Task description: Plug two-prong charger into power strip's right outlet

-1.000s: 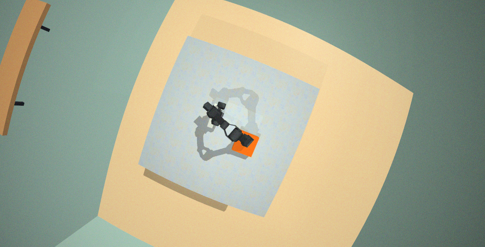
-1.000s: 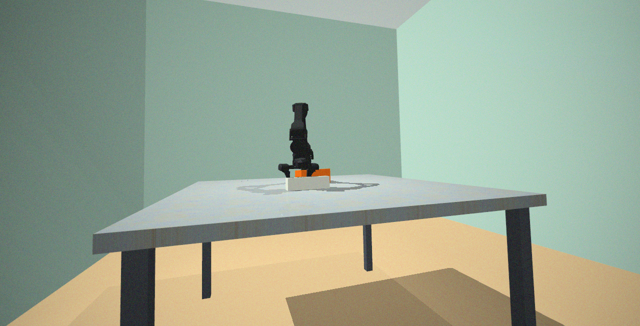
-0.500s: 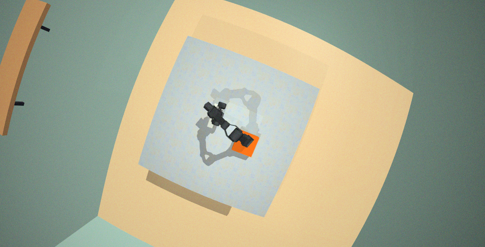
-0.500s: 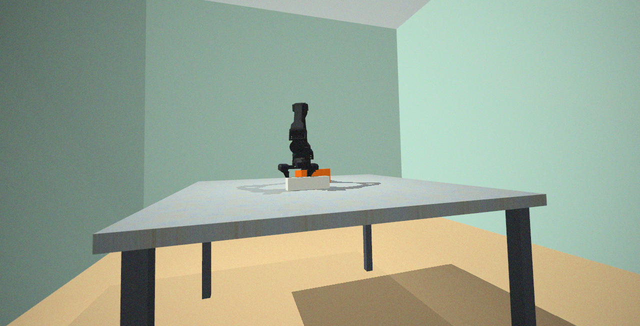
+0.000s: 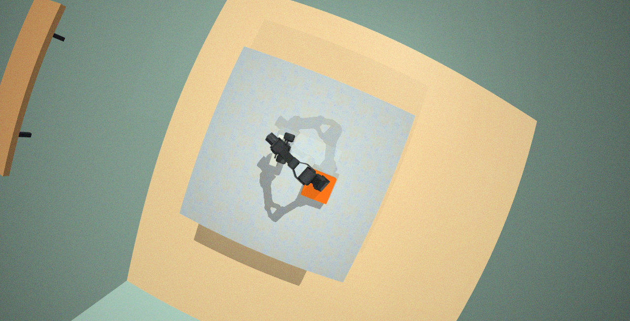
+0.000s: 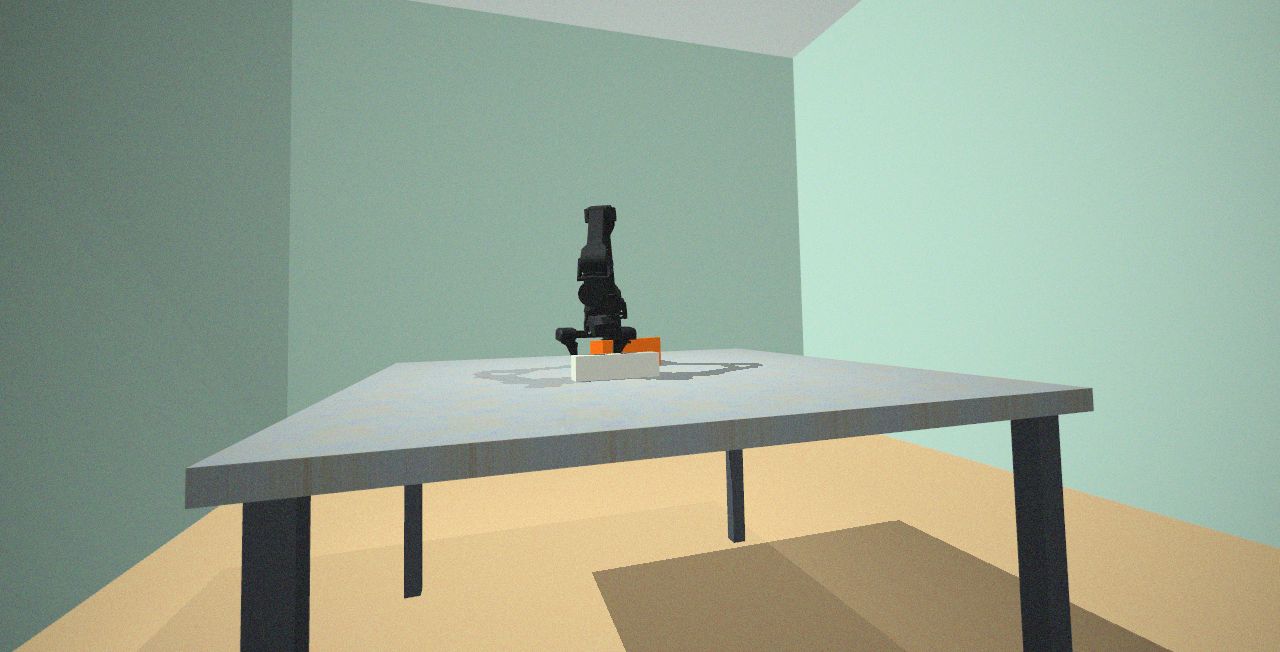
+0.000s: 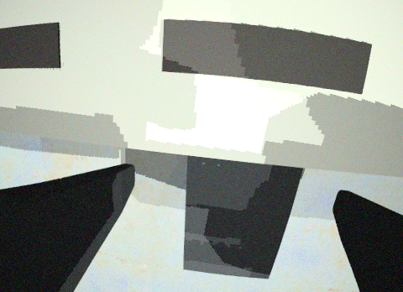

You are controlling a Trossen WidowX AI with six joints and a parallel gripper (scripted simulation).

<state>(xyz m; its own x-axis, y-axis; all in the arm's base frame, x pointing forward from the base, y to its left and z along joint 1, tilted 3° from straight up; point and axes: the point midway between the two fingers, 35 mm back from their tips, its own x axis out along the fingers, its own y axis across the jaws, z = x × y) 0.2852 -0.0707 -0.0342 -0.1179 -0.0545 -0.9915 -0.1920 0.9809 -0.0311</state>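
Now: gripper tip 2 cm short of the grey charger, 1 cm to the right of it and 1 cm below it.
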